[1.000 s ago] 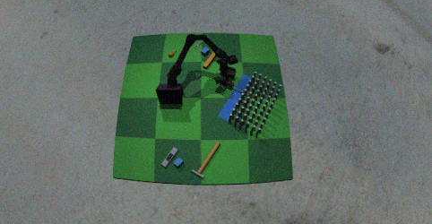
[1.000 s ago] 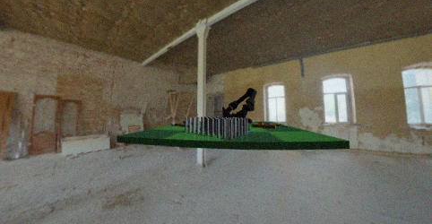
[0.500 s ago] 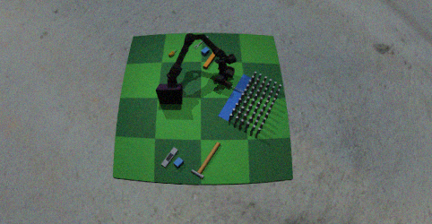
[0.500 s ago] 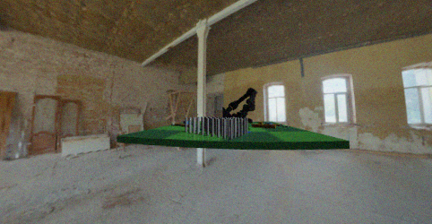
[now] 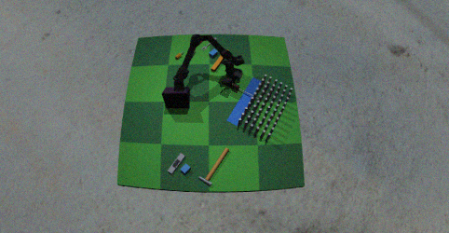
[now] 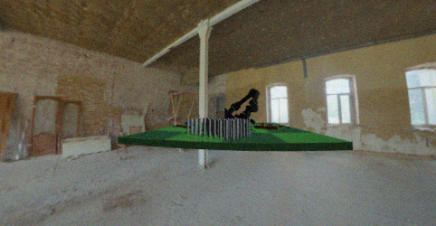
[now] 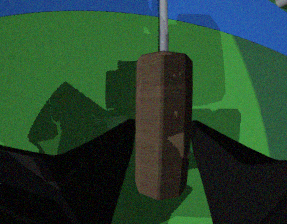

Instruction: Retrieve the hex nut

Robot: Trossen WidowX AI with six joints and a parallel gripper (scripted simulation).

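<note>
Right now the blue taped strip is 11 cm to the right of my gripper tip, 8 cm ahead of it and 2 cm below it. Round my gripper tip: orange bar (24 cm to the left, 6 cm behind); then red stick (46 cm to the left, 19 cm behind, 1 cm below); then grey block (54 cm to the right, 44 cm behind).
</note>
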